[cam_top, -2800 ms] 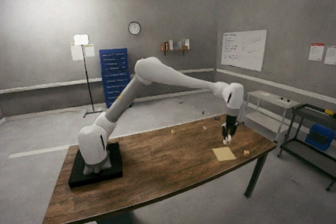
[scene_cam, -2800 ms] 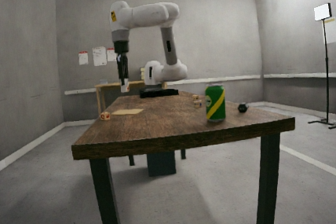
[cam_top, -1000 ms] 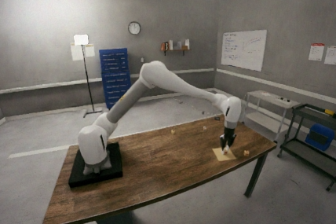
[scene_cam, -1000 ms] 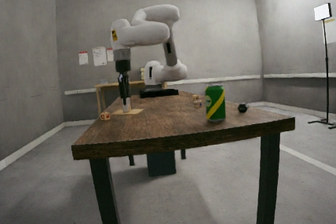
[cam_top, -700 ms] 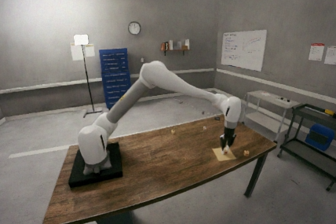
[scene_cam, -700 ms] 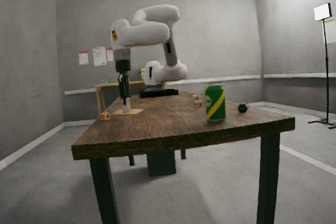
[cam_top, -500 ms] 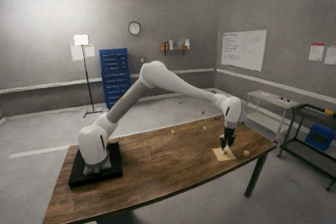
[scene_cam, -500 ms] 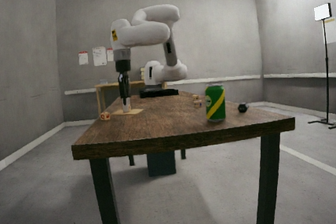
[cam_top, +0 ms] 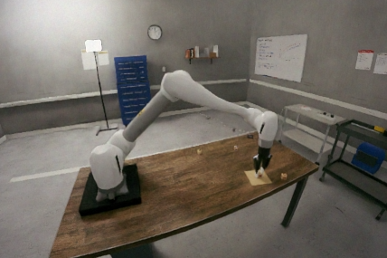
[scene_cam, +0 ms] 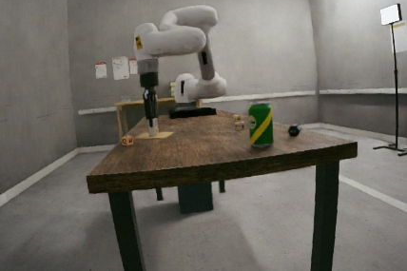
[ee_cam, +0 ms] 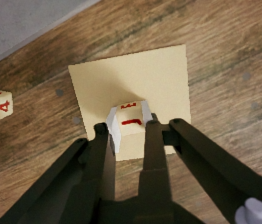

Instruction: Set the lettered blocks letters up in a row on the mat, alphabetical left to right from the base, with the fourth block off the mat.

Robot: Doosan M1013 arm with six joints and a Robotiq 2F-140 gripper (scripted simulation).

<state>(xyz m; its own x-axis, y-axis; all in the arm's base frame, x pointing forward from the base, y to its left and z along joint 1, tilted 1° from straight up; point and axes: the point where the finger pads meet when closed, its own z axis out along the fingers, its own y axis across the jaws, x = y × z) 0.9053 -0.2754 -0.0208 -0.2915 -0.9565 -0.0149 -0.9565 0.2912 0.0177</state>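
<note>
My hand is 40 mm above the tan mat. The rest, counted from my hand: green can (410 mm ahead, 290 mm to the left, 20 mm above); then dark object (460 mm to the left, 330 mm ahead, 20 mm below).
</note>
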